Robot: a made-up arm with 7 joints.
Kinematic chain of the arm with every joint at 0, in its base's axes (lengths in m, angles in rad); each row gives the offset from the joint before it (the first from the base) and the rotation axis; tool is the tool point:
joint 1: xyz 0 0 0.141 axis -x
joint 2: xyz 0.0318 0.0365 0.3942 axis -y
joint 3: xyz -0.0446 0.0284 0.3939 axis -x
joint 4: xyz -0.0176 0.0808 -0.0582 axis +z
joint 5: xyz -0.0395 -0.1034 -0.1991 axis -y
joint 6: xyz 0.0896 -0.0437 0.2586 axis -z
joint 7: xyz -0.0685 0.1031 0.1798 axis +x
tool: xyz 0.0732 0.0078 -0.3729
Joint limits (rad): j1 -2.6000..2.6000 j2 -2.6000..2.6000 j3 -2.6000..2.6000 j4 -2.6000..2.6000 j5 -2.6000..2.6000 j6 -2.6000..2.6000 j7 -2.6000..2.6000
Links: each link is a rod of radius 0.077 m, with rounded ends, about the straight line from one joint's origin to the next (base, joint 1, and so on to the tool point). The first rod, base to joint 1, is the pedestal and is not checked.
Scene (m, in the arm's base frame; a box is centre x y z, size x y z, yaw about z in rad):
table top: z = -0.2
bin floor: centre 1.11 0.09 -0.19 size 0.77 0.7 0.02 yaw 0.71
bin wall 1: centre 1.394 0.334 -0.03 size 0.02 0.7 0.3 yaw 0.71
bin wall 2: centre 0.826 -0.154 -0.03 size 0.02 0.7 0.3 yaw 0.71
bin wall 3: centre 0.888 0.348 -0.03 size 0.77 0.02 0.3 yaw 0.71
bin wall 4: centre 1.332 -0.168 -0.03 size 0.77 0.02 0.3 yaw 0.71
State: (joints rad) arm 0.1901 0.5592 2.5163 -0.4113 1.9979 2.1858 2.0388
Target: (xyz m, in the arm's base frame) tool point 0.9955 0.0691 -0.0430
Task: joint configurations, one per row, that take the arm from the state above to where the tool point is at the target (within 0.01 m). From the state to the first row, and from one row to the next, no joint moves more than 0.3 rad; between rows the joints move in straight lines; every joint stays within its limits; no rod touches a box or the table.
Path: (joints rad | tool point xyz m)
1: 0.2365 0.2783 2.4576 -0.1828 2.0114 2.2376 1.9828 | -0.9909 0.3117 0.8241
2: 0.2830 -0.0027 2.3989 0.0457 2.0250 2.2893 1.9268 | -0.7505 0.5843 1.1734
3: 0.3294 -0.2836 2.3403 0.2743 2.0385 2.3411 1.8707 | -0.3229 0.8033 1.3793
4: 0.3759 -0.5645 2.2816 0.5028 2.0521 2.3929 1.8147 | 0.2010 0.9158 1.3749
5: 0.4223 -0.8454 2.2229 0.7313 2.0656 2.4447 1.7587 | 0.6963 0.8837 1.1532
6: 0.4688 -1.1264 2.1642 0.9598 2.0792 2.4965 1.7027 | 1.0395 0.7021 0.7709
7: 0.5152 -1.4073 2.1055 1.1884 2.0927 2.5482 1.6466 | 1.1459 0.4068 0.3325
8: 0.5617 -1.6882 2.0468 1.4169 2.1063 2.6000 1.5906 | 0.9955 0.0691 -0.0430

